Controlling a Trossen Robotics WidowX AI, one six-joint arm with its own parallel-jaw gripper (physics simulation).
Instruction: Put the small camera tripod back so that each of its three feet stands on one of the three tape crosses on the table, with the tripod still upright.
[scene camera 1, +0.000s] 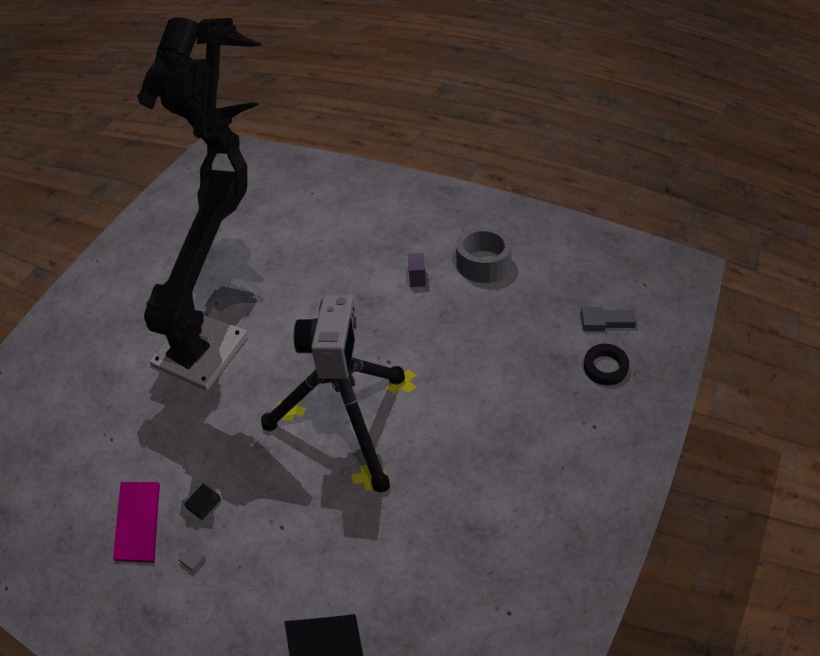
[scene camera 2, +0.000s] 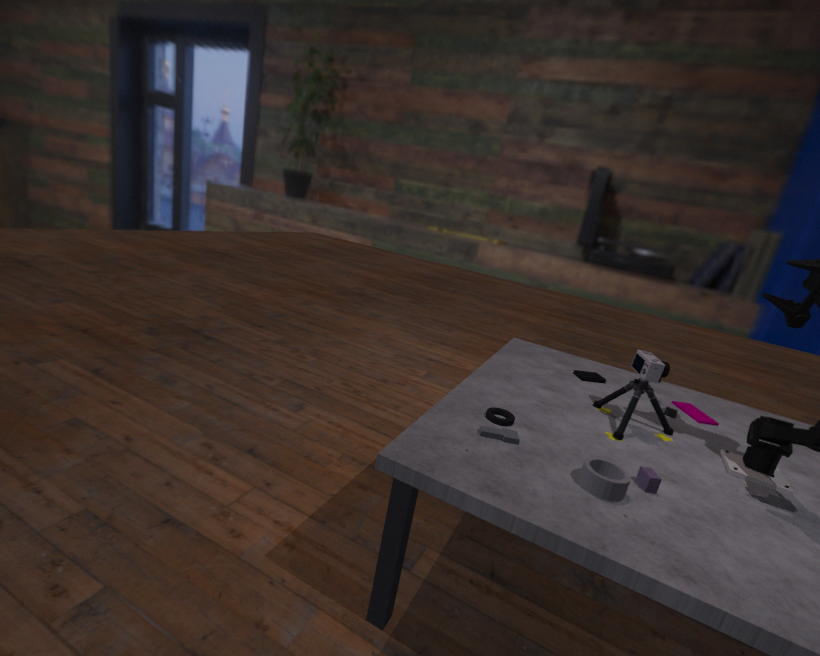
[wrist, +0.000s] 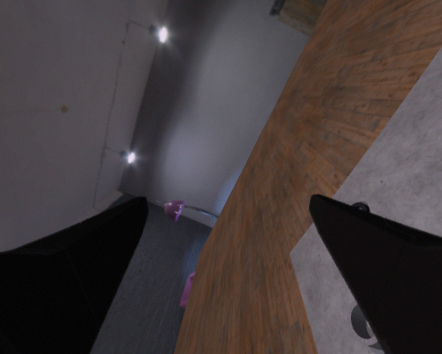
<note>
My gripper is open, with nothing in its grasp. The table carries a grey block.
My gripper shows as well in the wrist view.
</note>
